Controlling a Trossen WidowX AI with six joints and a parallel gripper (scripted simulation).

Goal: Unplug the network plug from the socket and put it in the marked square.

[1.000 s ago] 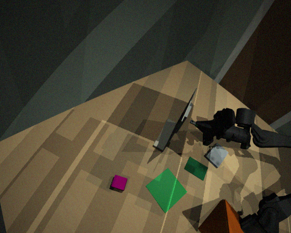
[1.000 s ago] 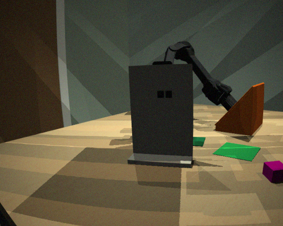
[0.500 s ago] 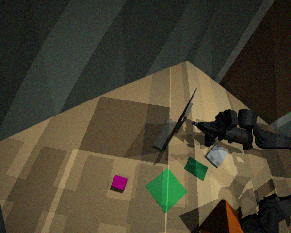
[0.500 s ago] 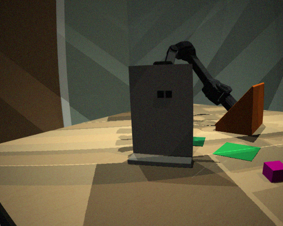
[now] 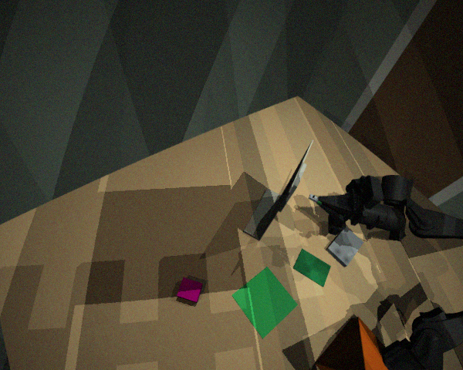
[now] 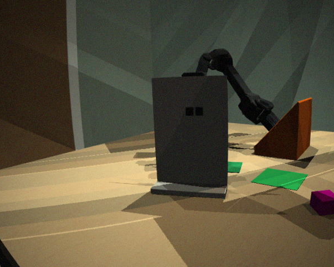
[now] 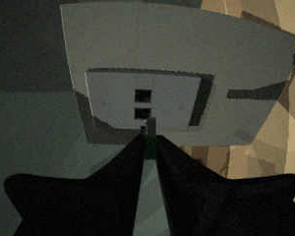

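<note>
Right now my gripper tip is 70 mm short of the upright panel, 60 mm above it and 40 mm to the right of it. Also, from my gripper tip: network plug: right at my gripper tip; then dark green square: 180 mm below, 120 mm behind, 20 mm to the left; then grey block: 170 mm below, 130 mm behind, 100 mm to the right.
</note>
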